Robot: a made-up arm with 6 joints. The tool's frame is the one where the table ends. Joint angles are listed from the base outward.
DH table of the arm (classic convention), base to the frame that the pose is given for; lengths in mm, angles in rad. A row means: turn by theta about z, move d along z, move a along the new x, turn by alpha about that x. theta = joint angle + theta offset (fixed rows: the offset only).
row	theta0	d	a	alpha
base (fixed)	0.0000	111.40	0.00	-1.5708
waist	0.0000	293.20	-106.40	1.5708
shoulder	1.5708	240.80	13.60	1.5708
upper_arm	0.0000	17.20	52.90	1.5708
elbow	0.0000	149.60	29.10	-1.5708
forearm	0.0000	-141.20	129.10	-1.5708
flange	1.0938	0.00	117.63	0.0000
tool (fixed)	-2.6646	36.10	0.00	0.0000
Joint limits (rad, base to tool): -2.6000..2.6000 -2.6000..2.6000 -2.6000..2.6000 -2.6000..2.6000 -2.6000..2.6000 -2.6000..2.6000
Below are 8 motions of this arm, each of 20 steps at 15 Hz.
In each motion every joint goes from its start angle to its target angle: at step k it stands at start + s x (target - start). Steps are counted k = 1, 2, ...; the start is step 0. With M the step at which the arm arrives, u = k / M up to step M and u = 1 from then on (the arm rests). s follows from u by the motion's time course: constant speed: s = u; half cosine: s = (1 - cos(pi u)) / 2; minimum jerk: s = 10 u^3 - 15 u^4 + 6 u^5.
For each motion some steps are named. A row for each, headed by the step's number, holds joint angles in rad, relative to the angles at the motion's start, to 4 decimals.
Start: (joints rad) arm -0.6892 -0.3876 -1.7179 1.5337 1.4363 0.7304
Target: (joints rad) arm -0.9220 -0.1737 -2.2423 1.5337 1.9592 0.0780
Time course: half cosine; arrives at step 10
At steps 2, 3, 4, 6, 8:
2: -0.0222 0.0204 -0.0501 0.0000 0.0499 -0.0623
3: -0.0480 0.0441 -0.1081 0.0000 0.1078 -0.1345
4: -0.0804 0.0739 -0.1812 0.0000 0.1807 -0.2254
6: -0.1524 0.1400 -0.3432 0.0000 0.3422 -0.4270
8: -0.2106 0.1935 -0.4743 0.0000 0.4730 -0.5901

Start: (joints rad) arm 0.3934 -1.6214 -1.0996 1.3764 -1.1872 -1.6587
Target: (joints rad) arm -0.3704 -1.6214 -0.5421 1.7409 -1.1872 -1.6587
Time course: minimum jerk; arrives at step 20
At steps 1, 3, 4, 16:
1: -0.0009 0.0000 0.0006 0.0004 0.0000 0.0000
3: -0.0203 0.0000 0.0148 0.0097 0.0000 0.0000
4: -0.0442 0.0000 0.0323 0.0211 0.0000 0.0000
16: -0.7196 0.0000 0.5252 0.3434 0.0000 0.0000

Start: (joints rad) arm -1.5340 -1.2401 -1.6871 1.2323 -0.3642 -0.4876
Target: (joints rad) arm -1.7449 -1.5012 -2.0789 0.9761 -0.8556 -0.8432
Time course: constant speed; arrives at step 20
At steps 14, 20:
14: -0.1476 -0.1828 -0.2743 -0.1793 -0.3440 -0.2489
20: -0.2109 -0.2611 -0.3918 -0.2562 -0.4914 -0.3556

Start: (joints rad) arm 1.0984 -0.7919 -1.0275 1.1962 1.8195 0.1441
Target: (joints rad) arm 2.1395 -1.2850 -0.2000 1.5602 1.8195 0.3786
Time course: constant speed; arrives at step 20
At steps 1, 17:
1: 0.0521 -0.0247 0.0414 0.0182 0.0000 0.0117
17: 0.8849 -0.4191 0.7034 0.3094 0.0000 0.1993

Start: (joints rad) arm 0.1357 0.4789 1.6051 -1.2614 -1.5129 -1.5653
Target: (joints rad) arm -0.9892 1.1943 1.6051 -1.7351 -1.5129 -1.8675
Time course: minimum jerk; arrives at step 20
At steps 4, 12, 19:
4: -0.0652 0.0414 0.0000 -0.0274 0.0000 -0.0175
12: -0.7678 0.4883 0.0000 -0.3233 0.0000 -0.2063
19: -1.1236 0.7146 0.0000 -0.4732 0.0000 -0.3019

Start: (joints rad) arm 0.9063 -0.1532 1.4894 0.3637 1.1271 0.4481
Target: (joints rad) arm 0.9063 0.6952 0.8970 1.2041 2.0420 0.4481
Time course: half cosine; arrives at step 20
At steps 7, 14, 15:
7: 0.0000 0.2316 -0.1617 0.2294 0.2498 0.0000
14: 0.0000 0.6735 -0.4703 0.6672 0.7263 0.0000
15: 0.0000 0.7242 -0.5056 0.7173 0.7809 0.0000

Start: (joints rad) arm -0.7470 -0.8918 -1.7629 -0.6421 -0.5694 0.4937
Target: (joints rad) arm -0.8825 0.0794 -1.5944 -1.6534 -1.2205 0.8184
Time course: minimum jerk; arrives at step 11
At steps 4, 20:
4: -0.0348 0.2493 0.0433 -0.2596 -0.1671 0.0834
20: -0.1355 0.9712 0.1685 -1.0113 -0.6511 0.3247

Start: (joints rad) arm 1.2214 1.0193 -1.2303 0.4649 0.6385 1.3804
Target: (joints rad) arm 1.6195 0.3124 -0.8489 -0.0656 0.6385 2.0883
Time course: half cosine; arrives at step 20
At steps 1, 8, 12, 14, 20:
1: 0.0025 -0.0044 0.0023 -0.0033 0.0000 0.0044
8: 0.1375 -0.2442 0.1318 -0.1833 0.0000 0.2446
12: 0.2606 -0.4627 0.2496 -0.3472 0.0000 0.4633
14: 0.3160 -0.5612 0.3028 -0.4212 0.0000 0.5620
20: 0.3981 -0.7069 0.3814 -0.5305 0.0000 0.7079

